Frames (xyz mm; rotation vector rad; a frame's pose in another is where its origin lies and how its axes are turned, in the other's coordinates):
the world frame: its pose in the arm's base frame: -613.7 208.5 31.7 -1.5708 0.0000 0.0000
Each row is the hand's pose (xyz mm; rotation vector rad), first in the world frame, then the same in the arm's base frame.
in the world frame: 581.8 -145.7 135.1 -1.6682 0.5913 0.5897
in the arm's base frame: -31.9 343.6 177.4 2.7678 -1.0712 0.0015
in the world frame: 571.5 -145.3 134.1 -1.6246 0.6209 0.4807
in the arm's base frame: -42.2 342.6 177.0 2.8368 -1.0246 0.1304
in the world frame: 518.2 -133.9 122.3 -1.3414 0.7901 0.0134
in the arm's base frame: -95.5 330.8 165.6 -2.7926 0.7684 -0.7428
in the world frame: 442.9 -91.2 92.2 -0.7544 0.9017 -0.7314
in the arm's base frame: -170.8 300.7 122.9 -2.0993 0.1475 -1.4143
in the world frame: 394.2 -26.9 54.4 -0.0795 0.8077 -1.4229
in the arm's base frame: -219.5 262.9 58.6 -1.2516 -0.4780 -1.7330
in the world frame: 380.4 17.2 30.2 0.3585 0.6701 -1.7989
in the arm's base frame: -233.3 238.7 14.5 -0.6965 -0.8177 -1.7885
